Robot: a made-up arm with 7 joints. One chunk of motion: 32 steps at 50 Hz.
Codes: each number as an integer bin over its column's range. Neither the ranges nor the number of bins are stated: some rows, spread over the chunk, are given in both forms.
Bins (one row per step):
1: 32 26 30 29 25 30 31
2: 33 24 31 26 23 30 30
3: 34 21 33 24 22 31 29
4: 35 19 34 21 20 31 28
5: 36 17 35 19 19 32 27
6: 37 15 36 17 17 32 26
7: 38 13 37 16 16 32 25
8: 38 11 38 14 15 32 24
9: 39 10 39 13 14 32 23
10: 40 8 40 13 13 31 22
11: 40 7 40 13 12 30 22
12: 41 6 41 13 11 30 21
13: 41 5 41 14 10 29 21
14: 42 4 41 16 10 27 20
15: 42 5 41 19 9 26 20
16: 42 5 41 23 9 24 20
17: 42 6 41 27 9 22 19
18: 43 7 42 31 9 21 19
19: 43 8 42 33 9 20 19
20: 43 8 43 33 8 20 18
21: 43 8 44 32 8 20 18
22: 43 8 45 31 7 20 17
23: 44 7 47 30 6 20 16
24: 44 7 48 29 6 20 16
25: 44 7 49 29 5 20 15
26: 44 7 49 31 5 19 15
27: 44 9 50 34 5 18 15
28: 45 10 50 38 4 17 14
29: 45 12 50 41 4 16 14
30: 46 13 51 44 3 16 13
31: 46 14 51 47 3 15 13
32: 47 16 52 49 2 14 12
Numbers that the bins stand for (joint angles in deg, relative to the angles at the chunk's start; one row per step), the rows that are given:
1: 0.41 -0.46 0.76 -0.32 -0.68 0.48 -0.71
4: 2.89 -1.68 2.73 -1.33 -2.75 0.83 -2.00
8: 5.37 -3.08 4.70 -2.22 -4.81 1.17 -3.71
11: 7.02 -3.78 5.68 -2.35 -6.05 0.48 -4.57
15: 8.67 -4.13 6.17 -1.59 -7.29 -0.92 -5.43
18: 9.49 -3.78 6.67 -0.06 -7.29 -2.67 -5.86
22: 9.49 -3.60 8.14 -0.06 -8.11 -3.02 -6.71
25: 10.32 -3.78 10.11 -0.32 -8.94 -3.02 -7.57
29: 11.14 -2.90 10.60 1.21 -9.35 -4.41 -8.00
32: 12.79 -2.21 11.59 2.22 -10.17 -5.11 -8.86
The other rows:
2: 1.24 -0.81 1.25 -0.70 -1.51 0.48 -1.14
3: 2.06 -1.33 2.24 -0.95 -1.92 0.83 -1.57
5: 3.71 -2.03 3.22 -1.59 -3.16 1.17 -2.43
6: 4.54 -2.38 3.71 -1.84 -3.98 1.17 -2.86
7: 5.37 -2.73 4.21 -1.97 -4.40 1.17 -3.29
9: 6.19 -3.25 5.19 -2.35 -5.22 1.17 -4.14
10: 7.02 -3.60 5.68 -2.35 -5.63 0.83 -4.57
12: 7.84 -3.95 6.17 -2.35 -6.46 0.48 -5.00
13: 7.84 -4.13 6.17 -2.22 -6.87 0.13 -5.00
14: 8.67 -4.30 6.17 -1.97 -6.87 -0.57 -5.43
16: 8.67 -4.13 6.17 -1.08 -7.29 -1.62 -5.43
17: 8.67 -3.95 6.17 -0.57 -7.29 -2.32 -5.86
19: 9.49 -3.60 6.67 0.19 -7.29 -3.02 -5.86
20: 9.49 -3.60 7.16 0.19 -7.70 -3.02 -6.29
21: 9.49 -3.60 7.65 0.06 -7.70 -3.02 -6.29
23: 10.32 -3.78 9.13 -0.19 -8.52 -3.02 -7.14
24: 10.32 -3.78 9.62 -0.32 -8.52 -3.02 -7.14
26: 10.32 -3.78 10.11 -0.06 -8.94 -3.37 -7.57
27: 10.32 -3.43 10.60 0.32 -8.94 -3.71 -7.57
28: 11.14 -3.25 10.60 0.83 -9.35 -4.06 -8.00
30: 11.97 -2.73 11.10 1.59 -9.76 -4.41 -8.43
31: 11.97 -2.56 11.10 1.97 -9.76 -4.76 -8.43

